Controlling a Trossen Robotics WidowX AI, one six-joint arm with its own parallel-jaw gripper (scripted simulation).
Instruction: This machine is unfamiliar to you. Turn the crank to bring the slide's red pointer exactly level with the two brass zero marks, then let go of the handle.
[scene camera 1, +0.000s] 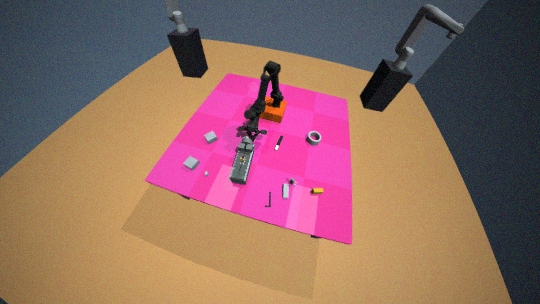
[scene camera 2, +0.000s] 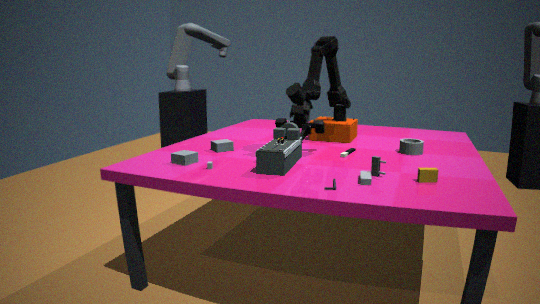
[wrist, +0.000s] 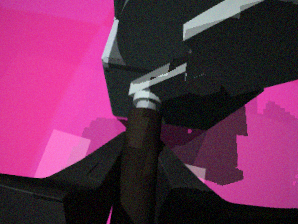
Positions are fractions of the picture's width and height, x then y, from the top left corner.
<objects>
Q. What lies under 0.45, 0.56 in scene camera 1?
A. A grey slide machine.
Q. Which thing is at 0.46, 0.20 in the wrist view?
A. A grey slide machine.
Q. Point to my gripper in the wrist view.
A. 0.47, 0.63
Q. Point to my gripper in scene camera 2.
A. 0.55, 0.47
</objects>
